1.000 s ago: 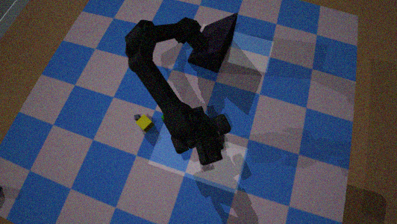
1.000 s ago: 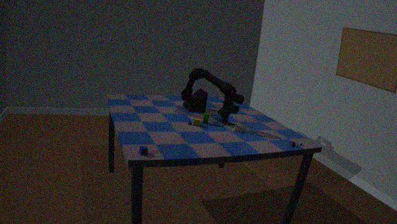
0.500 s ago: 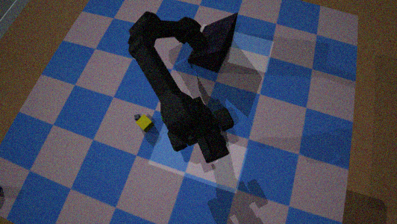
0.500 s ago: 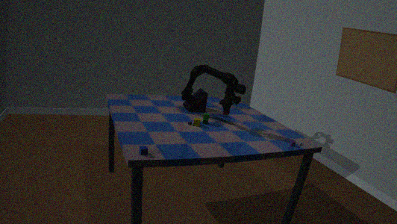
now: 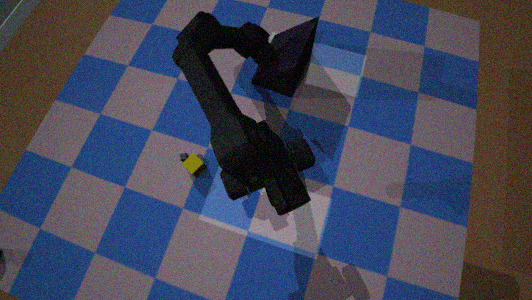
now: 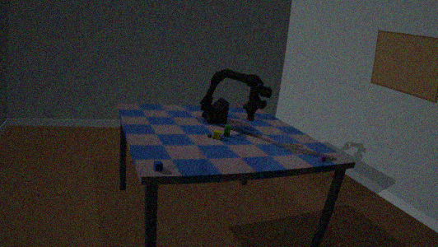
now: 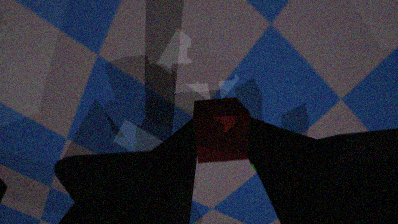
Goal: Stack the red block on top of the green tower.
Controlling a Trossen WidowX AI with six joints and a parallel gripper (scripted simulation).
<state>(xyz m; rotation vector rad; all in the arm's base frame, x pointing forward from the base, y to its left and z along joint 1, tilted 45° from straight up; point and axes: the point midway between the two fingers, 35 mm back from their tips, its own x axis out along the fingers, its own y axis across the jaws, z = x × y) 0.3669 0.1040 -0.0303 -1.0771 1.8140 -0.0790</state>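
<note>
Now: the yellow block 21 cm to the right of my gripper tip and 10 cm below it. From my gripper tip the other things lie so: small blue object: 40 cm ahead, 68 cm to the right, 11 cm below; then red block: 1 cm above; then small grey piece: 2 cm behind, 26 cm to the right, 11 cm below.
</note>
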